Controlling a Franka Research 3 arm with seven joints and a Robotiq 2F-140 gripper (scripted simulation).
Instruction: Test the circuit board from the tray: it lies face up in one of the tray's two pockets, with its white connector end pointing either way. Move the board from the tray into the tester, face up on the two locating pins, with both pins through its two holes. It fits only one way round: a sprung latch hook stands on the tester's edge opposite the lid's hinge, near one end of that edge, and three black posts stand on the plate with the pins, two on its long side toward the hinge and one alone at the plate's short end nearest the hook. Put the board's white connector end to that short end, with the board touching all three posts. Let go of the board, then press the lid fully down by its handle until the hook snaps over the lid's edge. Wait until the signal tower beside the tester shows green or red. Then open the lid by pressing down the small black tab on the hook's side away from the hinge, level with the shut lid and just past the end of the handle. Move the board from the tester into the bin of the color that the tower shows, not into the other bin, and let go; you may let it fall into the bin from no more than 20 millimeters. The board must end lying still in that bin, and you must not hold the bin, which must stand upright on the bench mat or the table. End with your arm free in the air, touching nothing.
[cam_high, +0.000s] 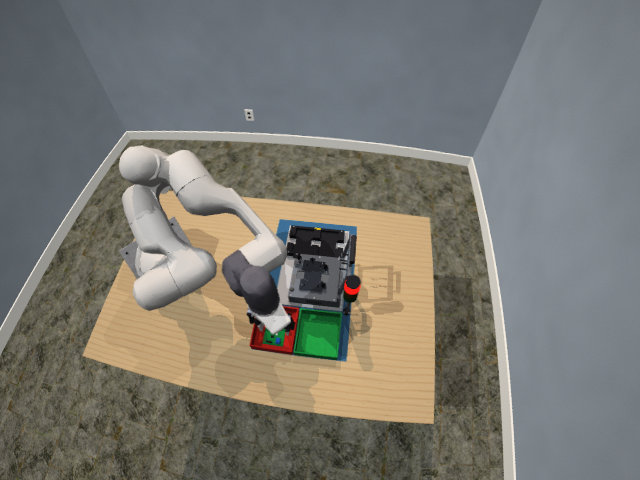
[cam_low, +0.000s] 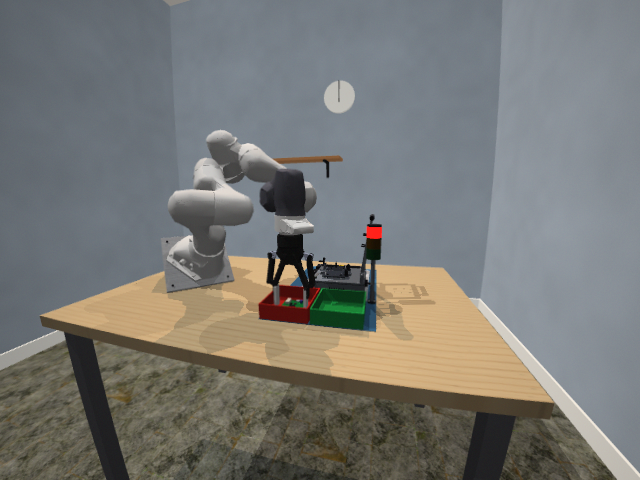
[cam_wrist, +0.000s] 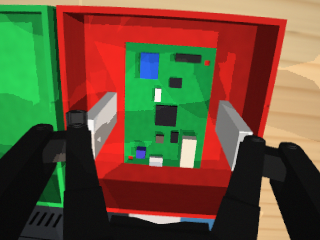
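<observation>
The red bin is 20 mm below my hand. From my hand the other things lie so: tester plate: 160 mm ahead, 170 mm to the left, 40 mm above; green circuit board: 30 mm below; green bin: 150 mm ahead, 40 mm to the right, 20 mm below.
</observation>
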